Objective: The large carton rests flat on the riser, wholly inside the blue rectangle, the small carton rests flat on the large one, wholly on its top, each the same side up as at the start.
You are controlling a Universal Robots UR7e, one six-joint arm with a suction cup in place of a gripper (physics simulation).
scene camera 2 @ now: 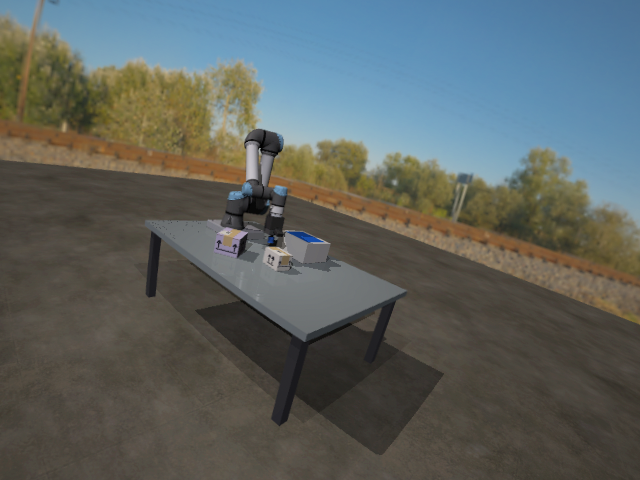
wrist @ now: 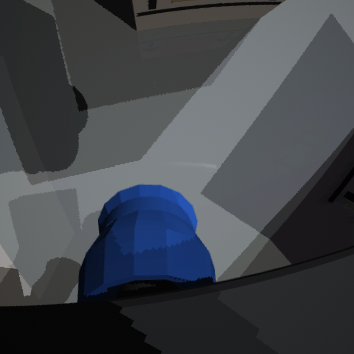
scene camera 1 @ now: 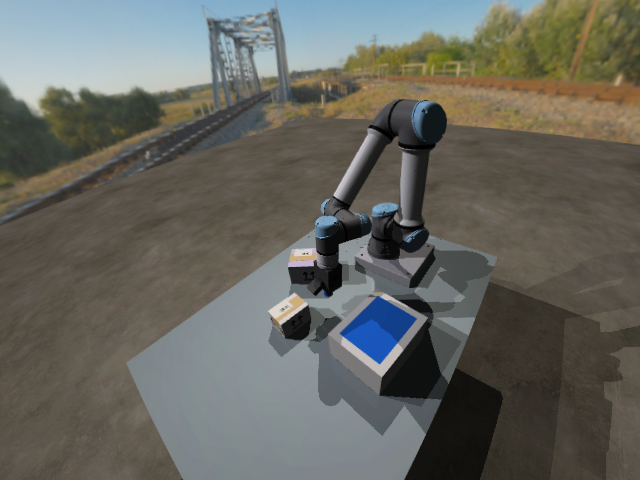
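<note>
The large lilac carton (scene camera 1: 301, 264) (scene camera 2: 227, 246) stands upright on the table at the back left, beside my arm. The small cream carton (scene camera 1: 288, 315) (scene camera 2: 277, 259) stands upright on the table, left of the riser in scene camera 1. The light riser (scene camera 1: 356, 361) (scene camera 2: 313, 253) bears the blue rectangle (scene camera 1: 379, 328) (scene camera 2: 307, 237) on its top. My gripper (scene camera 1: 327, 293) (scene camera 2: 270, 240) (wrist: 148, 196), a blue suction cup, holds nothing and is low over the table between the cartons and riser. Parts of the large carton (wrist: 320, 215) and small carton (wrist: 200, 9) show in the wrist view.
The grey table (scene camera 1: 222, 387) (scene camera 2: 330, 289) bears everything. The arm's base plate (scene camera 1: 392, 271) stands behind the riser in scene camera 1. The riser stands near the table's right edge in that view. Shadows of the arm and riser fall across the table.
</note>
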